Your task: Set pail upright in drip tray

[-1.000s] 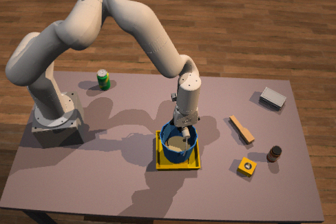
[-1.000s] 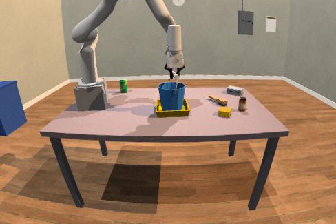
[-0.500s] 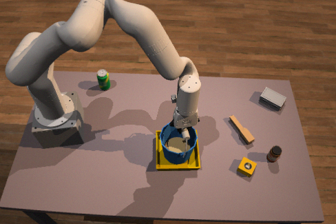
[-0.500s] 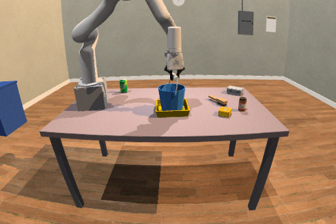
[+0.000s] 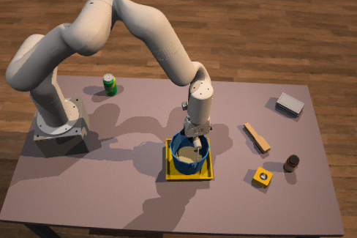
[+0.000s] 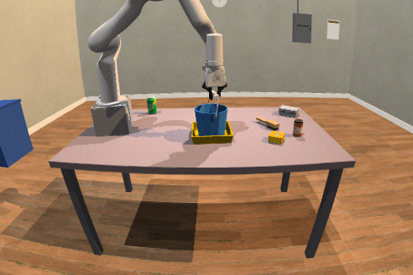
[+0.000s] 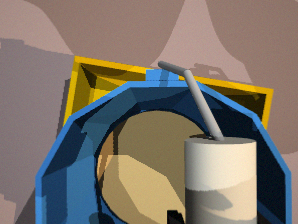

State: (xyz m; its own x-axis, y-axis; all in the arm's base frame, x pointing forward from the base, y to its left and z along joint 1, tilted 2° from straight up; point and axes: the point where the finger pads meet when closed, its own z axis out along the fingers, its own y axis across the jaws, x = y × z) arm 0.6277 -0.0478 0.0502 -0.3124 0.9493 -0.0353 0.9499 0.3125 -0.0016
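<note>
Now: hand 1 cm past the pail handle and 3 cm above it. The rest, counted from my hand: blue pail 1 cm behind, 9 cm below; grey box 49 cm ahead, 38 cm to the left, 20 cm below; yellow drip tray 2 cm behind, 1 cm to the right, 21 cm below.
</note>
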